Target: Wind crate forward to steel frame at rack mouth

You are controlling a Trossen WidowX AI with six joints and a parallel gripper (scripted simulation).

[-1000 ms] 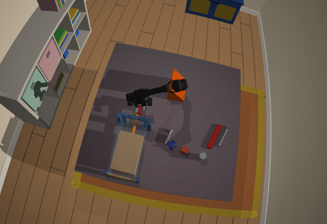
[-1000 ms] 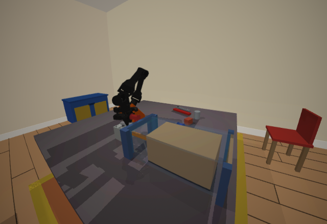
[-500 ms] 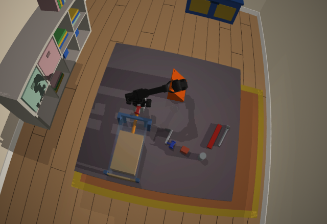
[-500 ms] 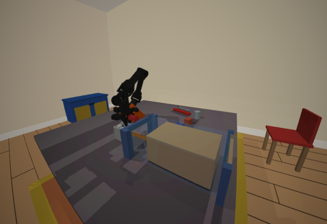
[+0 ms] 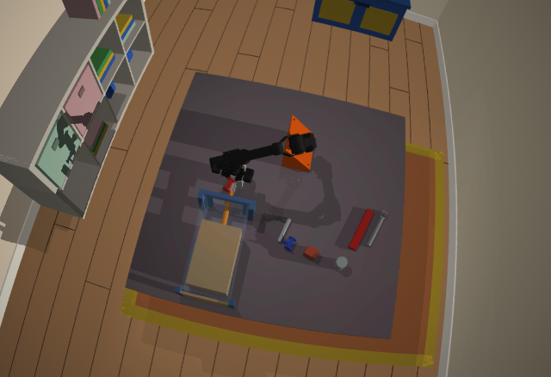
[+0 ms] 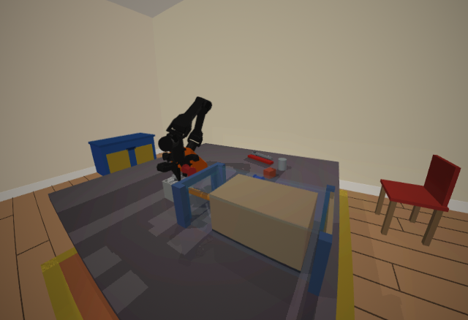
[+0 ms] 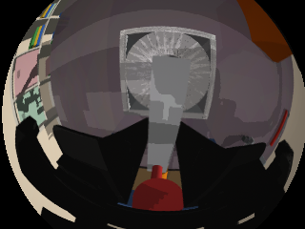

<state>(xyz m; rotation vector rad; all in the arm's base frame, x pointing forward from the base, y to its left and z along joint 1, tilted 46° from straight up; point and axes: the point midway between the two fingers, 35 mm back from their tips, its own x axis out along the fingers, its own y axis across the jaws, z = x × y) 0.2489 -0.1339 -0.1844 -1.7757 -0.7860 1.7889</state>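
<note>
Right now the red grip is 5 cm ahead of my gripper tip and 5 cm above it. Round my gripper tip: blue frame 11 cm ahead, 2 cm to the left, 1 cm above; winch handle 2 cm ahead, 2 cm above; grey winch 6 cm behind, 1 cm to the right, 7 cm below.
</note>
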